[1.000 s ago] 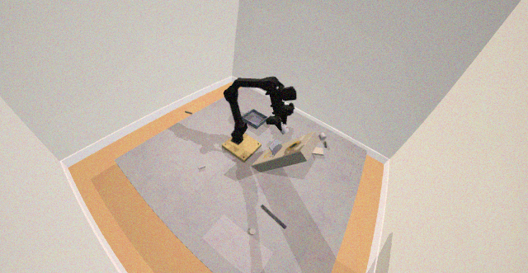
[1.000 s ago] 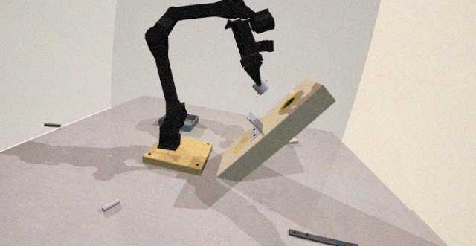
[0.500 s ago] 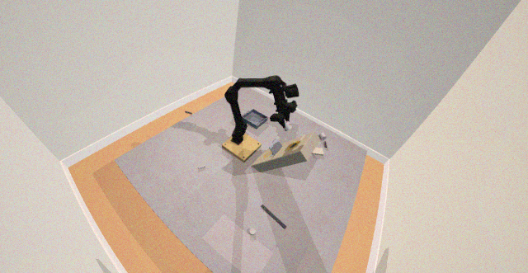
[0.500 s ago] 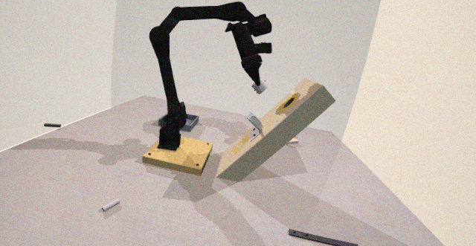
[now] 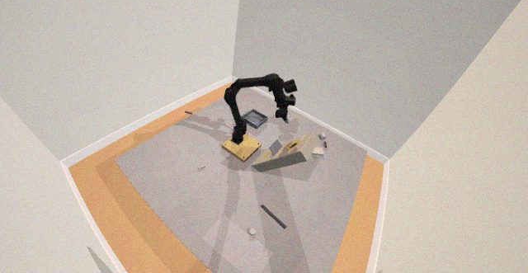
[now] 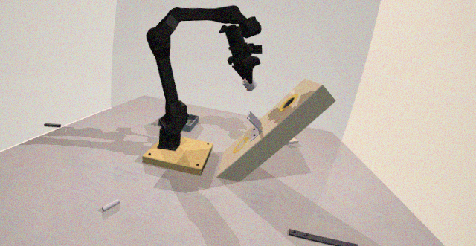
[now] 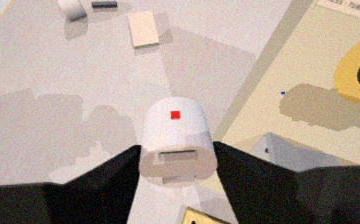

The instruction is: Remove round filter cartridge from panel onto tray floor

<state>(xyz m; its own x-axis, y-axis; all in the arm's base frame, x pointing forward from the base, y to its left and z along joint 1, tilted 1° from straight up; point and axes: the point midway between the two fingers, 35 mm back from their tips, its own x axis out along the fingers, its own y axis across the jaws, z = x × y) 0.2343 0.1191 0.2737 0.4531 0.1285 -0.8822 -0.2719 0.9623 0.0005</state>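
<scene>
The tray lies 270 mm behind my gripper tip, 260 mm below it and 160 mm to the left of it. Round my gripper tip: filter cartridge: right at my gripper tip; then service panel: 160 mm to the right, 100 mm below, 80 mm ahead.
</scene>
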